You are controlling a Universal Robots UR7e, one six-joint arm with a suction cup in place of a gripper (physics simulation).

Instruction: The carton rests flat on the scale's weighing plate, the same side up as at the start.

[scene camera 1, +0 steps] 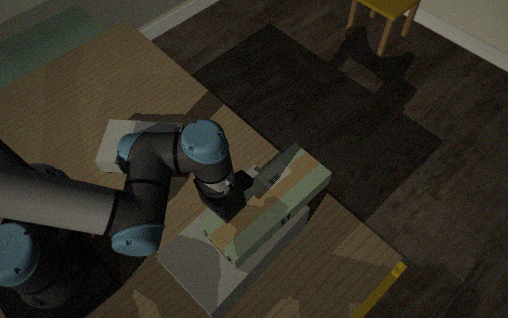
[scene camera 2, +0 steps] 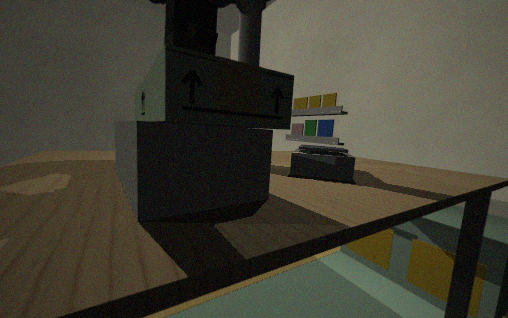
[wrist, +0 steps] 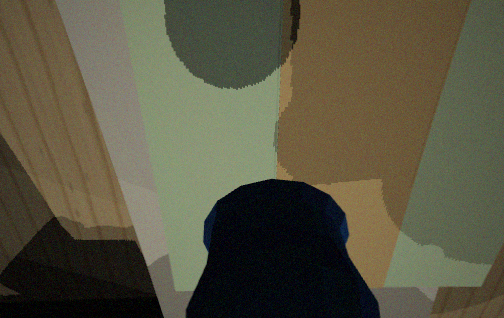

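Where they show: hand, its tool point: (wrist: pixel 275 239); arm's base, origin of its link: (scene camera 1: pixel 53 277).
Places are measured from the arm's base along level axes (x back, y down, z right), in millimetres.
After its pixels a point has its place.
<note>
The green carton (scene camera 1: pixel 260 235) {x -403, y -101, z 346 mm} (scene camera 2: pixel 230 92) {x -658, y -73, z 317 mm} (wrist: pixel 215 135) {x -399, y -101, z 241 mm} with a brown tape band lies level on top of the light grey, box-like scale (scene camera 1: pixel 195 255) {x -274, y -43, z 245 mm} (scene camera 2: pixel 200 170) {x -563, y 18, z 303 mm} (wrist: pixel 107 75) {x -408, y -43, z 187 mm}. The arrows on its end face point up in scene camera 2. No clear gap shows beneath it there, and its right end overhangs the scale's near face. The plate itself is hard to tell from the scale's body. My suction gripper (scene camera 1: pixel 228 216) {x -385, y -134, z 256 mm} (wrist: pixel 275 192) is over the carton's top, a little above it, and holds nothing; the cup's contact side is hidden.
A second grey box (scene camera 1: pixel 107 145) {x -339, y 14, z -237 mm} (scene camera 2: pixel 322 166) {x -491, y 45, z -74 mm} stands farther back on the wooden table (scene camera 1: pixel 75 112) {x -360, y 75, z -488 mm} (scene camera 2: pixel 75 240) {x -578, y 76, z 435 mm}, partly behind my arm. The table's edge runs close to the carton's far end. A yellow strip (scene camera 1: pixel 382 290) marks a table edge.
</note>
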